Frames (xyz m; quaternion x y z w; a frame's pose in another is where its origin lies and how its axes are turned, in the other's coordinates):
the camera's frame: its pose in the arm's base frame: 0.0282 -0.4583 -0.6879 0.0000 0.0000 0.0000 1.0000
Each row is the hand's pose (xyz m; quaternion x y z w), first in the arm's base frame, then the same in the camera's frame.
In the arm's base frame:
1: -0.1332 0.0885 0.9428 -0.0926 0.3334 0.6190 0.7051
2: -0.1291 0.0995 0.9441 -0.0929 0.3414 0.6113 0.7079
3: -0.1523 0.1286 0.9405 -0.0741 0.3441 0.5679 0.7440
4: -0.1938 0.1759 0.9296 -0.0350 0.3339 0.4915 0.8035
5: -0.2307 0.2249 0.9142 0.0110 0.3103 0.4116 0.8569
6: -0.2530 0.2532 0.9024 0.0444 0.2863 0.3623 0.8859
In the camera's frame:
1: -0.1614 0.5468 1.6307 -0.0926 0.3334 0.6190 0.7051
2: -0.1573 0.5578 1.6320 -0.0929 0.3414 0.6113 0.7079
3: -0.1805 0.5869 1.6284 -0.0741 0.3441 0.5679 0.7440
4: -0.2220 0.6342 1.6175 -0.0350 0.3339 0.4915 0.8035
5: -0.2589 0.6832 1.6021 0.0110 0.3103 0.4116 0.8569
6: -0.2812 0.7115 1.5903 0.0444 0.2863 0.3623 0.8859

